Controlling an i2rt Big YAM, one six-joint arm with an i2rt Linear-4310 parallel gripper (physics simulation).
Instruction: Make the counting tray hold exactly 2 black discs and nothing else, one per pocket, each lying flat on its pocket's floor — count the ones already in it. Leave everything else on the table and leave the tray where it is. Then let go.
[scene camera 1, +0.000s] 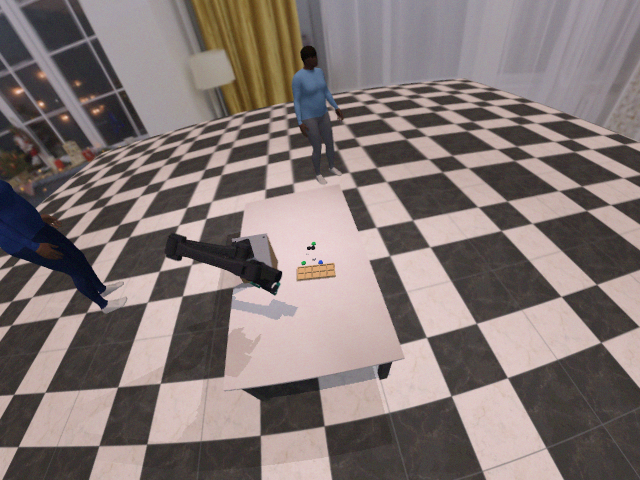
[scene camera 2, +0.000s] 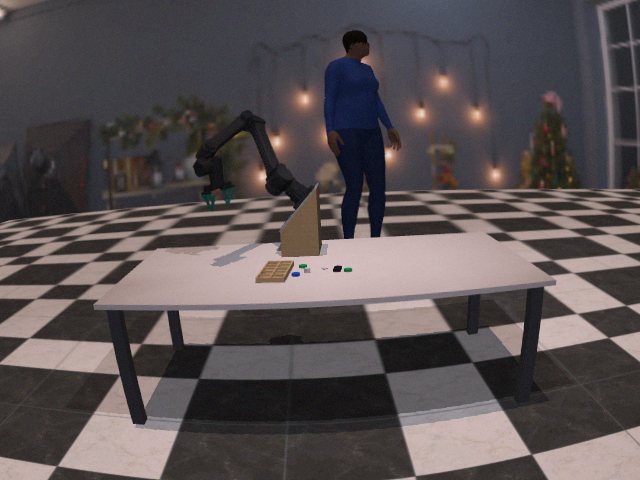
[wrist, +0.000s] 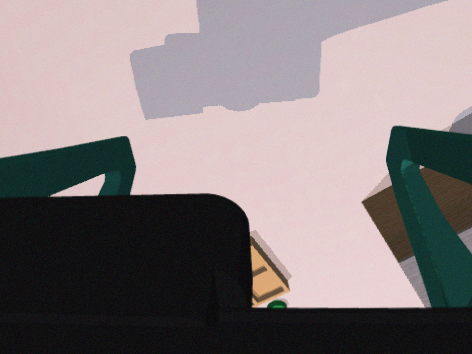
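Wooden counting tray (wrist: 268, 282), 49 cm from the lens. My gripper (wrist: 256, 147), 13 cm from the lens.
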